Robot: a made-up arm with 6 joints.
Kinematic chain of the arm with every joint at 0, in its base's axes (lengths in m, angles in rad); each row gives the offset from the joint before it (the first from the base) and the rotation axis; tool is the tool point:
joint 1: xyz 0 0 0.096 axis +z
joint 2: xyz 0 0.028 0 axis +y
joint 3: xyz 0 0 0.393 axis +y
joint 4: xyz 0 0 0.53 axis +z
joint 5: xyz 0 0 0 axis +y
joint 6: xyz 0 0 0.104 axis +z
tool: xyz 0 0 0
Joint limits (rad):
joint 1: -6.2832..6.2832
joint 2: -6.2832..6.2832
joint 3: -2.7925..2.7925
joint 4: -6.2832..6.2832
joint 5: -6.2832..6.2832
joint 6: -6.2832..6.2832
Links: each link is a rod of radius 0.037 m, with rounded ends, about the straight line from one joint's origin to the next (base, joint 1, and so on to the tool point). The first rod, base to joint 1, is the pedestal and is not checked.
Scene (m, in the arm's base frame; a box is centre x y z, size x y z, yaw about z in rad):
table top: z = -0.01
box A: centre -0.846 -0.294 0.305 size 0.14 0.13 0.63 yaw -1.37
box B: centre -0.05 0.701 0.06 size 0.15 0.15 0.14 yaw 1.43
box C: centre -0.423 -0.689 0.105 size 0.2 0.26 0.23 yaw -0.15
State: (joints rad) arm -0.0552 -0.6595 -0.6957 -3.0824 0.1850 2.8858
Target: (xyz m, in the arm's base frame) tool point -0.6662 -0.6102 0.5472
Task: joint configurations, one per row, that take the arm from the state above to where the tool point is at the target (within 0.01 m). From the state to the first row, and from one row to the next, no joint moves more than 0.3 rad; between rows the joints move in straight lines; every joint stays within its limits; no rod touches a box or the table.
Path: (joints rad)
1: 0.0457 -0.5827 -0.4397 -3.1986 0.0925 2.9812
2: 0.1465 -0.5059 -0.1838 -3.3148 0.0001 3.0766
3: 0.2474 -0.4291 0.0722 -3.4310 -0.0924 3.1720
4: 0.5096 -0.6517 -0.1446 -3.2528 0.0008 3.0289
5: 0.7718 -0.8743 -0.3615 -3.0746 0.0939 2.8858

